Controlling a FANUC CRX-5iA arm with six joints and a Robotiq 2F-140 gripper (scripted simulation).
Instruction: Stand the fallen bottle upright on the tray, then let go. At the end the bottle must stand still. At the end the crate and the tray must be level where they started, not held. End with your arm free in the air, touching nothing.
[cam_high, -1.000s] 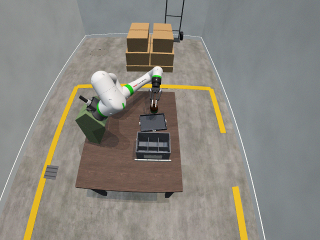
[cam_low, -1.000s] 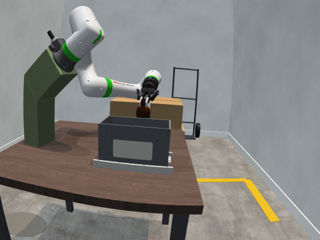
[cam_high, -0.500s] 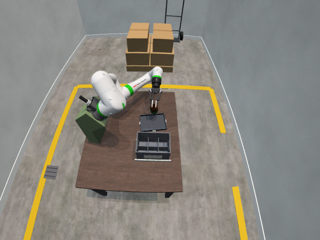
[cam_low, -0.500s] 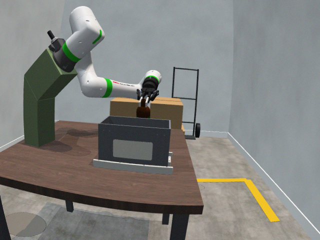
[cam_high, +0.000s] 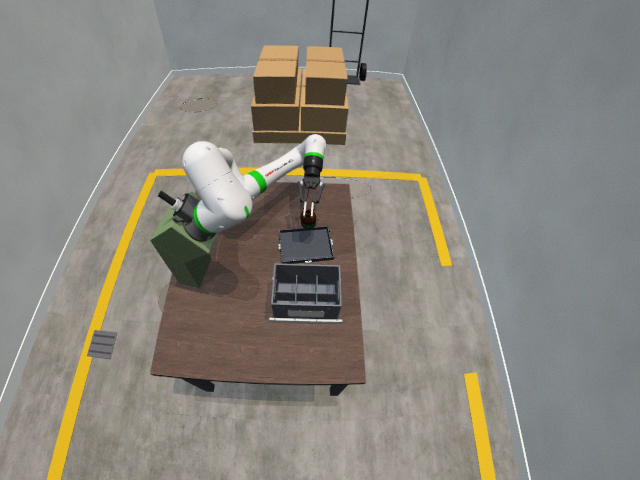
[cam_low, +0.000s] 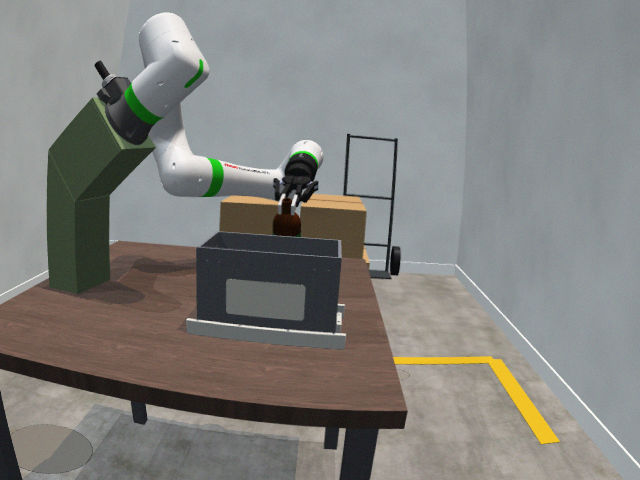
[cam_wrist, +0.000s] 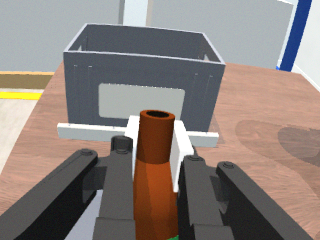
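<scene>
The brown bottle lies 60 mm below my hand. The rest, counted from my hand: grey tray 200 mm below, 60 mm to the right; dark grey crate 360 mm to the right, 130 mm below, 30 mm ahead.
</scene>
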